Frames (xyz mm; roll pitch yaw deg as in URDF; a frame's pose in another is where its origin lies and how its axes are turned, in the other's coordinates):
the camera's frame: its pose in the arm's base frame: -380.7 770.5 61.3 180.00 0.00 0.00
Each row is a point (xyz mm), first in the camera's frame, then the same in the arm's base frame.
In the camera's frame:
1: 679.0 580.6 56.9
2: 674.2 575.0 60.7
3: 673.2 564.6 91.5
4: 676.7 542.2 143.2
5: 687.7 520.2 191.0
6: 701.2 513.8 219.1
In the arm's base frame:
1: 298.3 189.9 4.4
2: 293.5 195.5 0.6
3: 292.5 205.9 -30.2
4: 296.0 228.3 -81.9
5: 307.0 250.3 -129.7
6: 320.5 256.7 -157.8

